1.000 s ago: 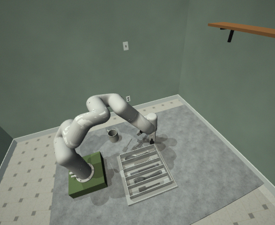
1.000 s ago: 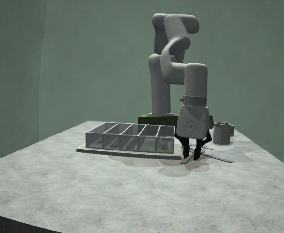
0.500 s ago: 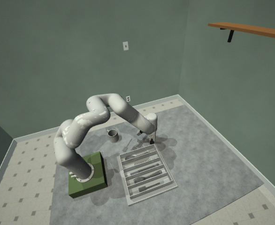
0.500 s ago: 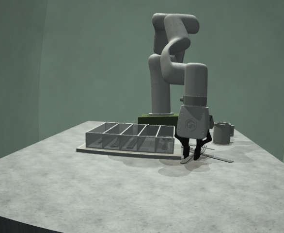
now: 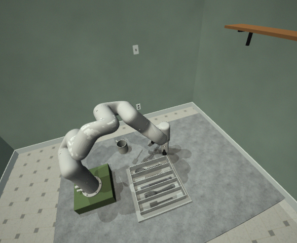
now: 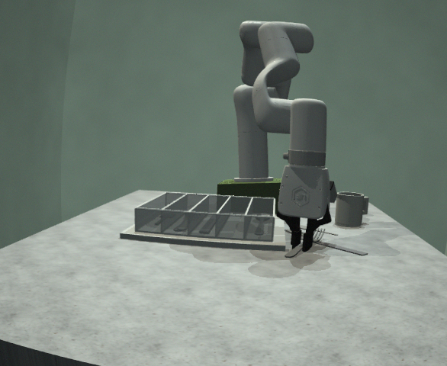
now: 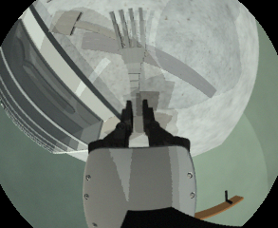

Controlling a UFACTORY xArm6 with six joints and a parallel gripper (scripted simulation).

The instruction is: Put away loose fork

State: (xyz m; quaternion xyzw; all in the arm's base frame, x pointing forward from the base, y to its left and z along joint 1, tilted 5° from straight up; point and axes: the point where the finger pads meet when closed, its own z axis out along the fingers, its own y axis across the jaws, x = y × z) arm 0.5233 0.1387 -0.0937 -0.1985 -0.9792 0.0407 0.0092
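Now: the cutlery tray 140 mm behind my hand, 210 mm to the right of it and 30 mm above it.
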